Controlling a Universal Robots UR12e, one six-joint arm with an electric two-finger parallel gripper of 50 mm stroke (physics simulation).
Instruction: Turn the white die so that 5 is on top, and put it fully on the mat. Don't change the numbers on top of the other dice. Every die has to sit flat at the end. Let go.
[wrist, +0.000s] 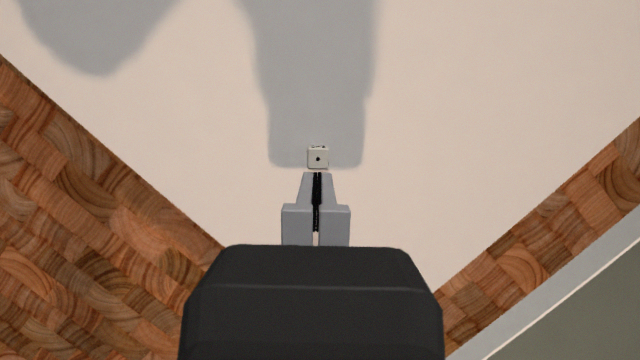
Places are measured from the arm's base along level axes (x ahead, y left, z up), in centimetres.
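Pixels of known places: gripper, fingertip midpoint: (317, 190).
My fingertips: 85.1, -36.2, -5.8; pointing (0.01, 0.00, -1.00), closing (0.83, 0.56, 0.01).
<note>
Behind a point stands the place of what it marks, as x, y, z.
A small white die (318, 158) {84.5, -35.3, -10.5} sits flat, as far as can be seen, on a large pale surface (475, 125) {93.2, -26.2, -12.2} in the middle of the wrist view. The face turned up shows a single dark pip. A thin strip of a side face with several dark marks shows along its upper edge; its number is too narrow to read. My gripper (317, 190) {85.1, -36.2, -5.8} is shut with nothing between its fingers. Its tips appear just below the die in the view, apart from it. Whether the pale surface is the mat cannot be told. The other dice do not show.
A wooden block-patterned surface (75, 200) borders the pale area at the left and lower right. A grey edge strip (560, 280) runs beyond the wood at the lower right. The arm's and gripper's shadows fall across the upper part and around the die.
</note>
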